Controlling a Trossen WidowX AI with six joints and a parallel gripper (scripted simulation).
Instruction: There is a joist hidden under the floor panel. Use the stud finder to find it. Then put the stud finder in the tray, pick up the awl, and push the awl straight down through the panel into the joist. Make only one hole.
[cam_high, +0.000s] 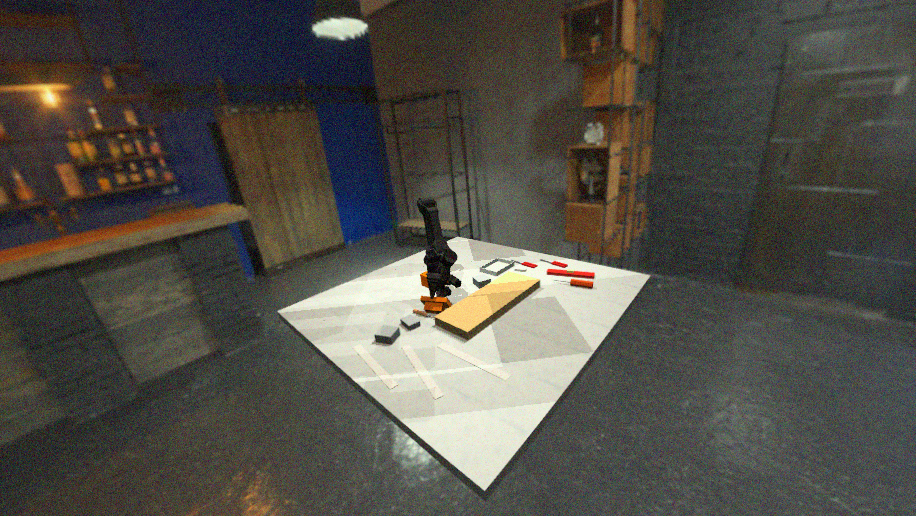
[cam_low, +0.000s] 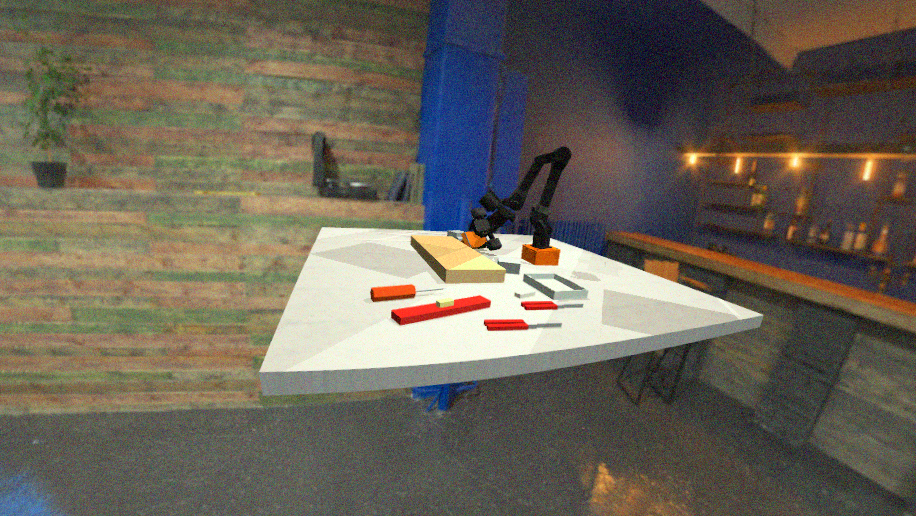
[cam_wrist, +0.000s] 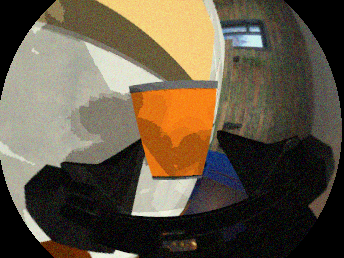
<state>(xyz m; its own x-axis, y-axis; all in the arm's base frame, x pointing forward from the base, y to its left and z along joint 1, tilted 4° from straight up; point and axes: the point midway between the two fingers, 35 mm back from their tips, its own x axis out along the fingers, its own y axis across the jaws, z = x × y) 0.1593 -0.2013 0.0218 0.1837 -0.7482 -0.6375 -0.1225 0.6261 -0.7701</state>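
Right now the orange stud finder is 20 mm ahead of my gripper tip, 10 mm to the right of it and 20 mm below it. The rest, counted from my gripper tip: grey tray: 50 mm ahead, 520 mm to the left, 30 mm below; awl: 20 mm behind, 50 mm to the right, 40 mm below; red level: 440 mm ahead, 560 mm to the left, 30 mm below.
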